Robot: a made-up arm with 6 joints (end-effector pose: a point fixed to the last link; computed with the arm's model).
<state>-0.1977 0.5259 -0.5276 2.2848 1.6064 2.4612</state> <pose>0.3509 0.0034 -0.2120 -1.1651 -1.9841 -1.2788</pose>
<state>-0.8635 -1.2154 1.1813 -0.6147 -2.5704 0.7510</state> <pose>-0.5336 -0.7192 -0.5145 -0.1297 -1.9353 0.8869</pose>
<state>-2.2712 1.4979 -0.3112 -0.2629 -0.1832 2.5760</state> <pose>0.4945 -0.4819 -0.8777 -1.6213 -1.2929 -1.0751</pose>
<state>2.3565 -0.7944 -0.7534 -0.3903 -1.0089 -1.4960</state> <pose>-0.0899 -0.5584 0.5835 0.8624 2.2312 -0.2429</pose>
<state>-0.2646 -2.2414 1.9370 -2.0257 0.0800 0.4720</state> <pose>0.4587 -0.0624 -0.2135 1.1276 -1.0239 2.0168</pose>
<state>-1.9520 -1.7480 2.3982 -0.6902 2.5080 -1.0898</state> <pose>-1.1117 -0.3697 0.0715 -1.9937 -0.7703 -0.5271</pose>
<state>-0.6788 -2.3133 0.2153 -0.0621 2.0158 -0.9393</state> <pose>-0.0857 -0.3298 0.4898 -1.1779 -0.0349 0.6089</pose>
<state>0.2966 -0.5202 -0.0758 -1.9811 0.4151 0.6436</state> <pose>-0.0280 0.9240 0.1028 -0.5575 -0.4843 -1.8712</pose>
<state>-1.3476 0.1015 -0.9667 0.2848 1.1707 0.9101</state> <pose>0.2769 -0.7043 0.4102 0.5026 -0.5069 2.3941</pose>
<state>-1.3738 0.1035 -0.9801 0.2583 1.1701 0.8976</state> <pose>0.2771 -0.7144 0.4099 0.4902 -0.5528 2.4013</pose>
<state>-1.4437 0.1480 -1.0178 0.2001 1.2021 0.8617</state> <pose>0.2930 -0.7499 0.3798 0.4890 -0.7384 2.4392</pose>
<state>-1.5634 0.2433 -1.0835 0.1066 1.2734 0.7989</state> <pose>0.3427 -0.8047 0.3023 0.5255 -1.1007 2.4755</pose>
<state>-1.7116 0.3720 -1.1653 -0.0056 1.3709 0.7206</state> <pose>0.4325 -0.8443 0.1807 0.6246 -1.5844 2.4329</pose>
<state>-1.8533 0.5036 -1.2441 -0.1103 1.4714 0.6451</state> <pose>0.5355 -0.8427 0.0486 -0.7594 2.0345 -2.2423</pose>
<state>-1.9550 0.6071 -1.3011 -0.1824 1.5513 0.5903</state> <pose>0.6130 -0.8143 -0.0522 -0.8169 2.1826 -1.8777</pose>
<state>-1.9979 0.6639 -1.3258 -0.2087 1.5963 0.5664</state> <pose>0.6472 -0.7928 -0.0996 -0.8424 2.2366 -1.7003</pose>
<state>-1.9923 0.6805 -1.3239 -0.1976 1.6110 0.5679</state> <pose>0.6481 -0.7894 -0.1034 -0.8392 2.2343 -1.6826</pose>
